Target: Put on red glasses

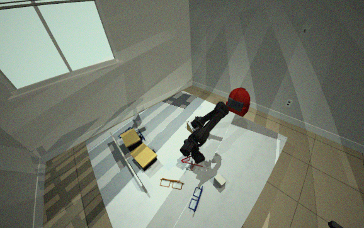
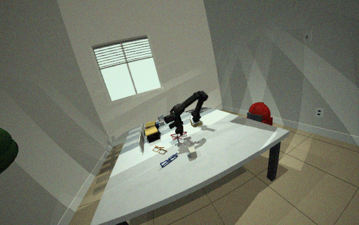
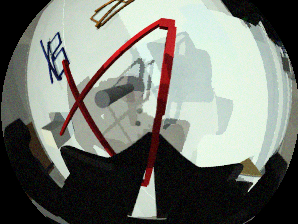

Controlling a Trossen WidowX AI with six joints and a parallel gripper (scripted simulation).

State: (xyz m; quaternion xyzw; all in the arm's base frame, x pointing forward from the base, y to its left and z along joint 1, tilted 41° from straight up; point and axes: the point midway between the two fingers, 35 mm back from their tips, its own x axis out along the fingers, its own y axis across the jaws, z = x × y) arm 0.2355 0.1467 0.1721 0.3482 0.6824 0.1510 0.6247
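The grey post lies 5 cm ahead of my gripper tip, 3 cm to the left of it and 4 cm below it. Round my gripper tip: tan display head (24 cm ahead, 24 cm to the right); then long white rail (38 cm ahead, 34 cm to the right, 1 cm below); then grey box (12 cm ahead, 68 cm to the right).
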